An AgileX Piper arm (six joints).
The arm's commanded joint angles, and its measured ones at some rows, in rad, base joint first. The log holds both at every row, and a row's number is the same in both.
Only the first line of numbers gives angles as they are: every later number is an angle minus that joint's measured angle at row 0.
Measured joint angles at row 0: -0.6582, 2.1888, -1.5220, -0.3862, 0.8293, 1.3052
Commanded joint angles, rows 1 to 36: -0.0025, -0.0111, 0.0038, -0.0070, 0.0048, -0.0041; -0.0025, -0.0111, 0.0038, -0.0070, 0.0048, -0.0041; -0.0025, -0.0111, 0.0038, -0.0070, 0.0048, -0.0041; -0.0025, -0.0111, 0.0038, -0.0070, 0.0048, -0.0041; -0.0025, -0.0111, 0.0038, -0.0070, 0.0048, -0.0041; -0.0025, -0.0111, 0.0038, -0.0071, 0.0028, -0.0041; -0.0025, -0.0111, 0.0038, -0.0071, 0.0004, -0.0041; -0.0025, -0.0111, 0.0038, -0.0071, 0.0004, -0.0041; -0.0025, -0.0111, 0.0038, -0.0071, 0.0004, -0.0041; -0.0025, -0.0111, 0.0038, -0.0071, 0.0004, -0.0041; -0.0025, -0.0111, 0.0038, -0.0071, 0.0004, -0.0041; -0.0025, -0.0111, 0.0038, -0.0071, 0.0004, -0.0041; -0.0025, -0.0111, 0.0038, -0.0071, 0.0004, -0.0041; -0.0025, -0.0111, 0.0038, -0.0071, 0.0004, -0.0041; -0.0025, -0.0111, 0.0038, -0.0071, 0.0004, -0.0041; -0.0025, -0.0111, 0.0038, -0.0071, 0.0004, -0.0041; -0.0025, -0.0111, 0.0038, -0.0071, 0.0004, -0.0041; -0.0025, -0.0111, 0.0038, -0.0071, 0.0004, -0.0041; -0.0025, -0.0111, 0.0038, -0.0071, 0.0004, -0.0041; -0.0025, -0.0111, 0.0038, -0.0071, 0.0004, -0.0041; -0.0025, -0.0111, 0.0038, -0.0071, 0.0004, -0.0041; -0.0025, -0.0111, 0.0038, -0.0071, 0.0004, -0.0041; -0.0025, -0.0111, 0.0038, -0.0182, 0.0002, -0.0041; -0.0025, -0.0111, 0.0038, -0.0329, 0.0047, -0.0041; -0.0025, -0.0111, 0.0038, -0.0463, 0.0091, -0.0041; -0.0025, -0.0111, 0.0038, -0.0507, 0.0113, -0.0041; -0.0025, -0.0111, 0.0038, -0.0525, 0.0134, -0.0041; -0.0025, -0.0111, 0.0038, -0.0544, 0.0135, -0.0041; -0.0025, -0.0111, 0.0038, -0.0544, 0.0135, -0.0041; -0.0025, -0.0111, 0.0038, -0.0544, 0.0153, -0.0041; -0.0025, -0.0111, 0.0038, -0.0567, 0.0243, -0.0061; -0.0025, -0.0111, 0.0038, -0.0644, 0.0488, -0.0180; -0.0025, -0.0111, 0.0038, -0.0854, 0.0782, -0.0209; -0.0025, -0.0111, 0.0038, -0.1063, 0.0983, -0.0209; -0.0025, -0.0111, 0.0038, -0.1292, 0.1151, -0.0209; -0.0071, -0.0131, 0.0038, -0.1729, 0.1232, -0.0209
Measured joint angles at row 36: 0.0000, 0.0000, 0.0000, -0.0654, 0.0563, -0.0105
